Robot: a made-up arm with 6 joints.
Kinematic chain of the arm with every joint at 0, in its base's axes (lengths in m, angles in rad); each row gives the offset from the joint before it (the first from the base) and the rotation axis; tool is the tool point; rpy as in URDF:
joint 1: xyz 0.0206 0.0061 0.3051 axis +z
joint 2: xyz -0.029 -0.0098 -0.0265 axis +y
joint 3: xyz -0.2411 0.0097 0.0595 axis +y
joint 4: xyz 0.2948 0.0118 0.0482 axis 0.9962 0 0.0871
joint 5: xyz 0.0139 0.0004 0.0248 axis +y
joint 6: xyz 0.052 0.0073 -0.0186 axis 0.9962 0 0.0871
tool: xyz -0.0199 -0.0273 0.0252 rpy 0 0 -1.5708
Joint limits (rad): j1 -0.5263..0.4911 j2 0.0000..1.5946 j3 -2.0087..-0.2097 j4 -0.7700..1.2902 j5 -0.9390..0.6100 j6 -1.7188..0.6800
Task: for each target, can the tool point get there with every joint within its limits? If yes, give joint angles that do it. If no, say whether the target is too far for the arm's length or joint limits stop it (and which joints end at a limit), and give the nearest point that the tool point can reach.
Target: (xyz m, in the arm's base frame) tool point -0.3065 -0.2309 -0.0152
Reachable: no: joint limits stop it (at a limit: joint 1, joint 2, joint 3, joint 4, joint 5) | nearest point 0.1194 -0.0903 0.1837 | short by 0.491 m
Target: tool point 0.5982 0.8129 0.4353
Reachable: no: too far | nearest point 0.3234 0.2425 0.4850 | short by 0.635 m
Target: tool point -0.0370 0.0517 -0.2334
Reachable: no: joint limits stop it (at a limit: joint 1, joint 2, joint 3, joint 4, joint 6) | nearest point 0.1347 0.0605 0.1810 | short by 0.449 m
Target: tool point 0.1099 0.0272 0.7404
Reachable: yes | joints -0.1167 0.7703 -1.3183 0.0813 0.1239 -1.1858
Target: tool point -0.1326 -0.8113 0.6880
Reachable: no: too far | nearest point -0.3484 -0.2423 0.6230 | short by 0.612 m
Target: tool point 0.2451 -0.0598 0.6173
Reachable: yes | joints -0.1807 1.0416 -1.1636 0.8287 -0.1197 -0.0123
